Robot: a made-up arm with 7 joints.
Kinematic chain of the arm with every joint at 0, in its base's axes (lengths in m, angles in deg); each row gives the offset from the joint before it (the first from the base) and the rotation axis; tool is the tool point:
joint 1: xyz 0 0 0.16 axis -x
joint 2: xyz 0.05 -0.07 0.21 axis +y
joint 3: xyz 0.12 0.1 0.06 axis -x
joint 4: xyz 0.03 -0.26 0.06 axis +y
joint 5: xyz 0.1 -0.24 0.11 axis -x
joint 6: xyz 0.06 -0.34 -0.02 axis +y
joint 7: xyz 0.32 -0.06 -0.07 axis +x
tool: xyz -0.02 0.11 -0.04
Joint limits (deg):
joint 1: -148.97..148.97
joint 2: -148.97..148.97
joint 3: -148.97..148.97
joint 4: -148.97..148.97
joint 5: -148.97..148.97
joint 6: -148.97..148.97
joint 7: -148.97..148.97
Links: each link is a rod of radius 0.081 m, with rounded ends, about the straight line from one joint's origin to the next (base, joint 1, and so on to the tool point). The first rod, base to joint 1, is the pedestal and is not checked.
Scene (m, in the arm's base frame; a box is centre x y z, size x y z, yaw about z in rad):
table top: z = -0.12
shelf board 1: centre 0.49 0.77 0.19 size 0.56 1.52 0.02 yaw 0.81
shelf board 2: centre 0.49 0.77 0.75 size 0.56 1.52 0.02 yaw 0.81
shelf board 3: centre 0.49 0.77 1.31 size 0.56 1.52 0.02 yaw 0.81
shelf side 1: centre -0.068 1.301 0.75 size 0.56 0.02 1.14 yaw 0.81
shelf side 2: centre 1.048 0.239 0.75 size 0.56 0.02 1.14 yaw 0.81
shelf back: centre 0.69 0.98 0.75 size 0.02 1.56 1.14 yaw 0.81
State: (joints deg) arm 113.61 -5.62 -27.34 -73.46 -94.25 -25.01 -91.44
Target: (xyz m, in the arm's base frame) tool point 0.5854 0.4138 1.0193
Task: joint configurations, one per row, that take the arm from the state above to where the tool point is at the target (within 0.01 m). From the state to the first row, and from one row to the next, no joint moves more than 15 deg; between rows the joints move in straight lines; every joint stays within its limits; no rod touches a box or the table.
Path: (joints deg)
1: 113.69 -0.74 -41.16 -78.11 -99.47 -14.61 -87.25
2: 113.77 4.14 -54.98 -82.75 -104.69 -4.21 -83.05
3: 113.86 9.02 -68.80 -87.40 -109.91 6.20 -78.86
4: 113.94 13.90 -82.62 -92.04 -115.14 16.60 -74.67
5: 114.02 18.78 -96.44 -96.69 -120.36 27.00 -70.48
6: 109.03 15.59 -87.56 -98.99 -111.35 14.31 -73.76
7: 104.04 12.41 -78.68 -101.30 -102.34 1.62 -77.05
8: 99.04 9.22 -69.80 -103.61 -93.33 -11.08 -80.34
9: 94.05 6.03 -60.91 -105.91 -84.33 -23.77 -83.63
10: 89.06 2.84 -52.03 -108.22 -75.32 -36.46 -86.92
11: 87.87 -0.17 -42.04 -96.88 -72.32 -38.48 -91.15
12: 86.69 -3.17 -32.04 -85.54 -69.33 -40.50 -95.38
13: 85.50 -6.18 -22.04 -74.20 -66.34 -42.53 -99.61

